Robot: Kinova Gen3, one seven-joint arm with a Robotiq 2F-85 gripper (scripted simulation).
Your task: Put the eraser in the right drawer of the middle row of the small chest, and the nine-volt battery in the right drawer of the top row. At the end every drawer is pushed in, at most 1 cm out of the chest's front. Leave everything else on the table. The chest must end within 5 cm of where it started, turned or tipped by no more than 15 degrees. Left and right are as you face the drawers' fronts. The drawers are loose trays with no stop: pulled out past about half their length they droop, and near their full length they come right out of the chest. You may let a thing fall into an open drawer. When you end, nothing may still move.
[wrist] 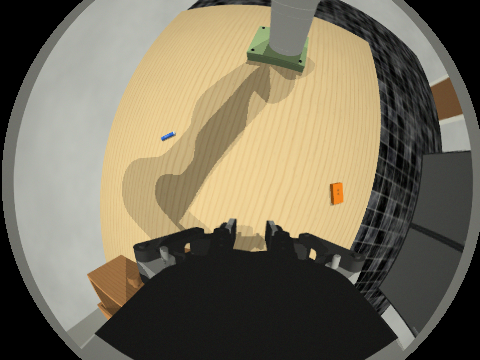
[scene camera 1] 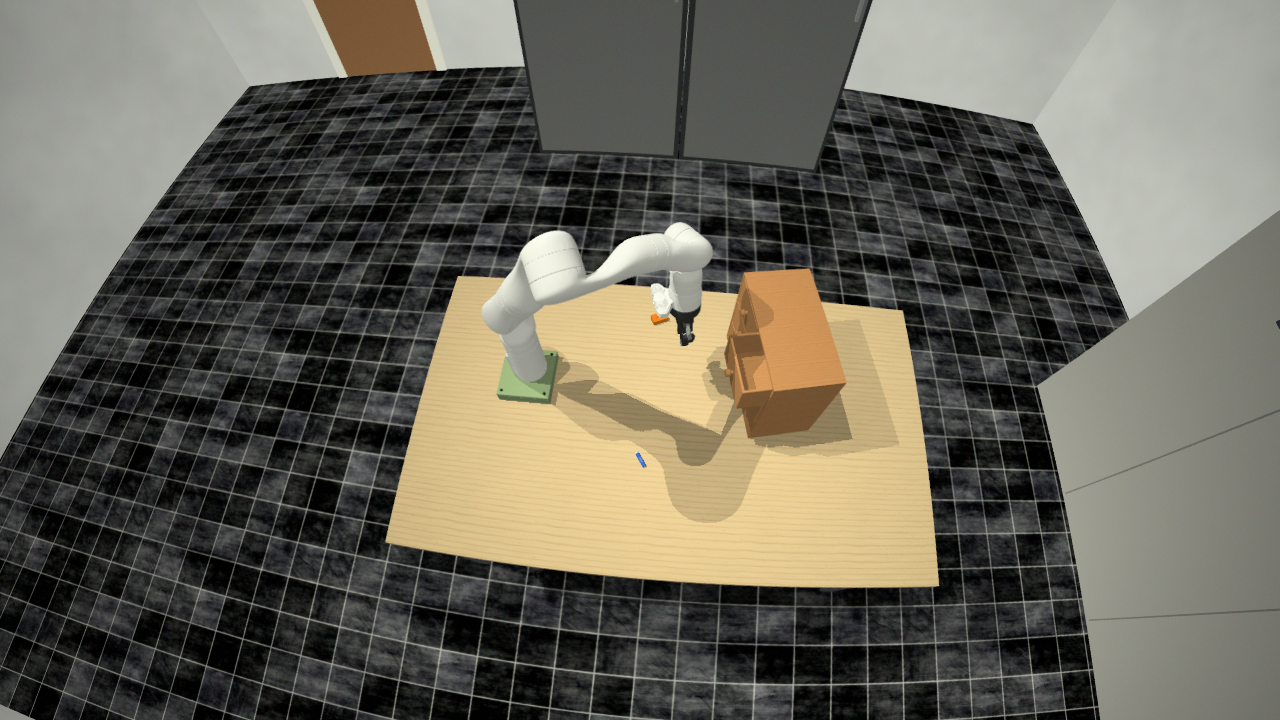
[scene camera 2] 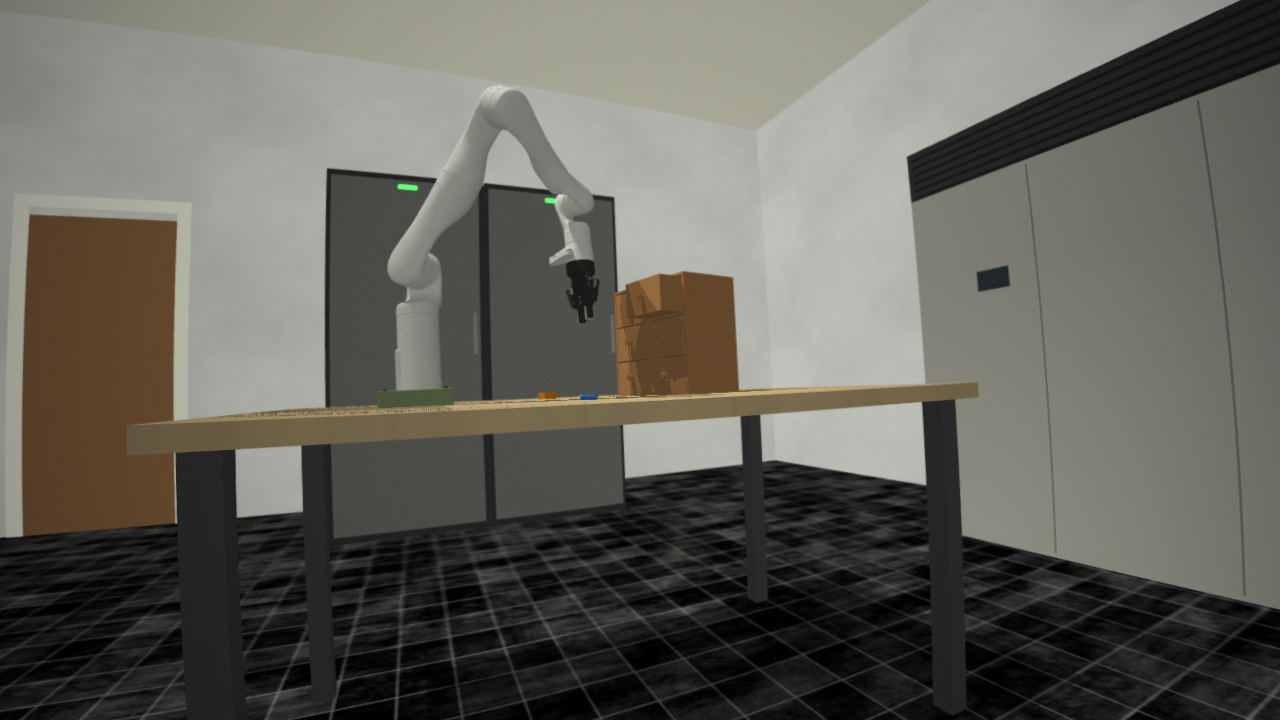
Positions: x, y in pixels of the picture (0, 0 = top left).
drawer: wrist; scene camera 1 750, 358; scene camera 2
same spot on drawer: point(wrist: 119, 279) = point(scene camera 2: 648, 291)
